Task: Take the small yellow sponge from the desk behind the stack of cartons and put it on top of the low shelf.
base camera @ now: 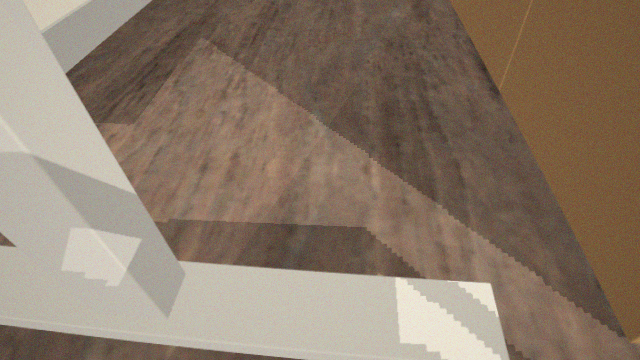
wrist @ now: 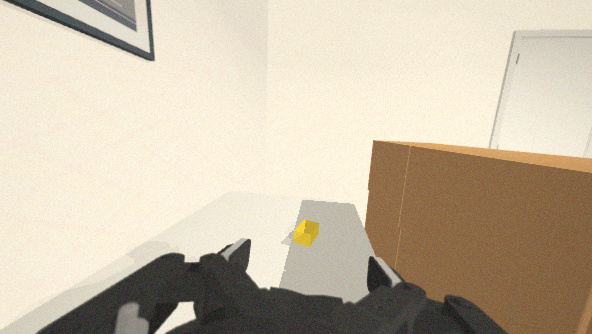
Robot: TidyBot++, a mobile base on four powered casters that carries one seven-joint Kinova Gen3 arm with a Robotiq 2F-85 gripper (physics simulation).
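Places are measured from the arm's base along level axes (x right, y down, z ahead), in centimetres.
Pixels of known places: gripper, fingertip midpoint: [wrist: 307, 260].
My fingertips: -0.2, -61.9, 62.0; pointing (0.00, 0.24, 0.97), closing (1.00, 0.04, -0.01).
Observation:
For each thing: its top centre in the pictures, then the offset to it from my fingertips, as dx, dy, dz. "spot": a spot on its surface instead. Level surfaces: height alone.
- small yellow sponge at its top centre: [wrist: 307, 226] -1.1, +25.1, +55.7
- desk at its surface level: dy +29.6
- white desk leg at a spot on its surface: [base camera: 85, 130] spot: -15.8, +79.6, -34.7
- wooden floor at its surface level: dy +101.6
The small yellow sponge [wrist: 306, 233] lies on the desk [wrist: 327, 260] in the wrist view, near the edge of a shaded strip of the desk top. My gripper [wrist: 307, 260] is open, with its fingertips wide apart at the bottom of the wrist view. The sponge shows beyond the fingertips, between them in the picture and apart from them. The stack of cartons [wrist: 450, 215] [base camera: 590, 150] stands to the right of the desk. The low shelf does not show in either view.
In the base camera view a white desk leg [base camera: 85, 130] rises from a white foot bar [base camera: 300, 305] on the wooden floor [base camera: 280, 150]. A wall with a framed picture [wrist: 151, 30] is on the left, and a door [wrist: 550, 95] is at the back right.

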